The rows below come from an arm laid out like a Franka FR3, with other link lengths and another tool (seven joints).
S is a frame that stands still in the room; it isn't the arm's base.
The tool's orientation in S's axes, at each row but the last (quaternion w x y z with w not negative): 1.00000, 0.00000, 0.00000, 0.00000; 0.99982, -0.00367, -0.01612, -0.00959; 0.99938, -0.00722, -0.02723, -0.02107; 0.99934, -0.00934, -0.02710, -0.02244; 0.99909, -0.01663, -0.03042, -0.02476; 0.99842, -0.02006, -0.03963, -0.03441; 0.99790, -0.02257, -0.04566, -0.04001
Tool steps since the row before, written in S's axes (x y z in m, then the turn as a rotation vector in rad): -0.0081, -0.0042, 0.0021, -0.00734, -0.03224, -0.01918; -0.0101, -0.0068, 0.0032, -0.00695, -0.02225, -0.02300; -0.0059, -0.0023, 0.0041, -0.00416, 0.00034, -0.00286; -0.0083, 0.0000, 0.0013, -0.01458, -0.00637, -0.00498; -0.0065, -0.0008, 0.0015, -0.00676, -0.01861, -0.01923; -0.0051, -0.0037, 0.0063, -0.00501, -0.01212, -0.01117; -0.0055, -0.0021, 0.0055, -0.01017, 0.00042, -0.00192
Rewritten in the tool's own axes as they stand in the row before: -0.0081, -0.0042, 0.0021, -0.00734, -0.03224, -0.01918; -0.0099, -0.0070, 0.0035, -0.00726, -0.02222, -0.02293; -0.0056, -0.0026, 0.0044, -0.00432, 0.00020, -0.00263; -0.0082, -0.0004, 0.0017, -0.01453, -0.00694, -0.00431; -0.0063, -0.0012, 0.0019, -0.00702, -0.01831, -0.01942; -0.0043, -0.0043, 0.0065, -0.00507, -0.01202, -0.01125; -0.0048, -0.0028, 0.0059, -0.01031, -0.00034, -0.00098
